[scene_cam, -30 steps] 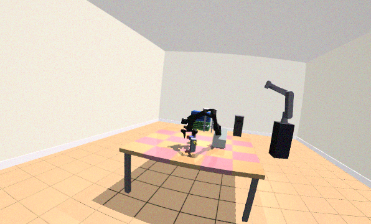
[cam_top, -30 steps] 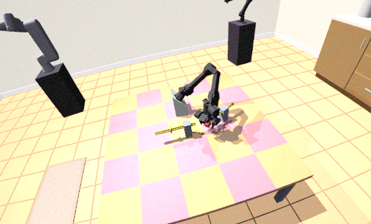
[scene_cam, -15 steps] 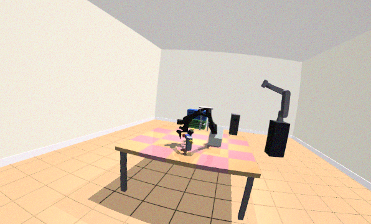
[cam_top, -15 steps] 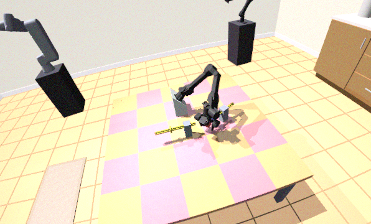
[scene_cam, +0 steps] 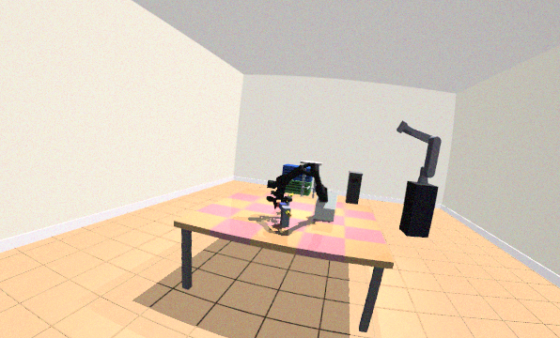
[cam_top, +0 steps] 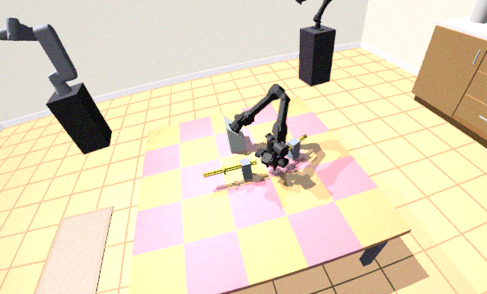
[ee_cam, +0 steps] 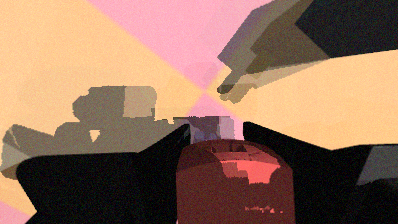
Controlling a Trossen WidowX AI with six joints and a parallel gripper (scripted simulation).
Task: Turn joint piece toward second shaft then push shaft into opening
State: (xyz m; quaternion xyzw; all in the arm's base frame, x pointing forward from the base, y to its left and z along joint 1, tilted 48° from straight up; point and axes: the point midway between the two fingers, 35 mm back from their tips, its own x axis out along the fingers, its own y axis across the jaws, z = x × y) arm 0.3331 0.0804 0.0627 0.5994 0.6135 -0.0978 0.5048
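Now: gripper tip 10 mm past the dark red joint piece, 20 mm to the right of it and 40 mm below it.
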